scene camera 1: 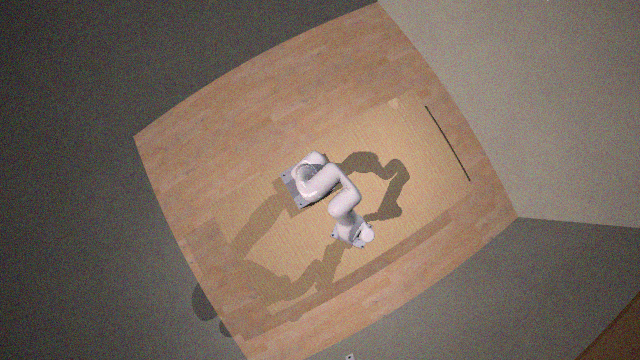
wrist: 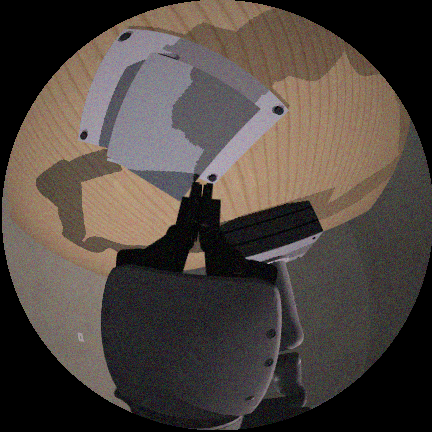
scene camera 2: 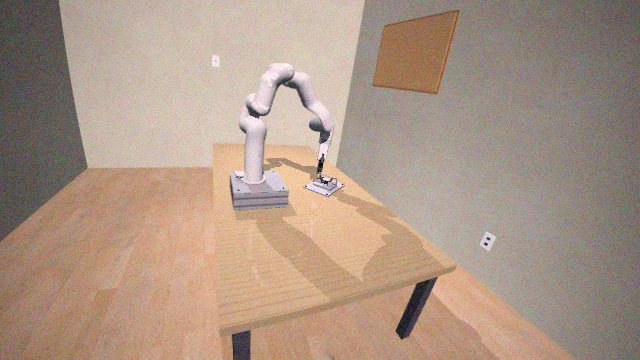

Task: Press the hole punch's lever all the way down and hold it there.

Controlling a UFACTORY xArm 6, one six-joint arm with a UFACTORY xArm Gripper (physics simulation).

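Places are measured from the arm's base along level axes (x ahead, y down, z left), in millimetres.
Pixels of known places: gripper, fingertip midpoint: (wrist: 202,194) (scene camera 2: 319,172); arm's base, link origin: (wrist: 269,262) (scene camera 2: 253,179).
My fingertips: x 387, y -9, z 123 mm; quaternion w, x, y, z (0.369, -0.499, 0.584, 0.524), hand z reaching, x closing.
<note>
Ahead of a thing's pixels: the offset from my fingertips to its top centre. "spot": to the spot under its first point. Level surfaces: height alone.
The hole punch {spot: dx +123, dy +39, dz +6 mm} (scene camera 1: 355,242) (scene camera 2: 325,186) (wrist: 150,115) is a grey device on a light plate with dark bolts at its corners. In the wrist view its broad lever {dx +56, dy +9, dz +16 mm} (wrist: 145,105) covers most of the plate, partly in shadow. My gripper (scene camera 2: 319,176) (wrist: 202,194) is shut, with nothing between its fingers. It points down, and its black fingertips are right at the near edge of the lever, close to one plate corner. Whether they touch or press the lever, and how far down the lever is, I cannot tell. In scene camera 1 the arm hides the fingers and part of the punch.
The arm's grey base block (scene camera 2: 260,196) (wrist: 272,230) stands on the wooden table {dy +103 mm} (scene camera 2: 300,260) to the left of the punch in scene camera 2. The table's long edge and a grey wall (scene camera 2: 525,150) lie beyond the punch. Arm shadows cross the table.
</note>
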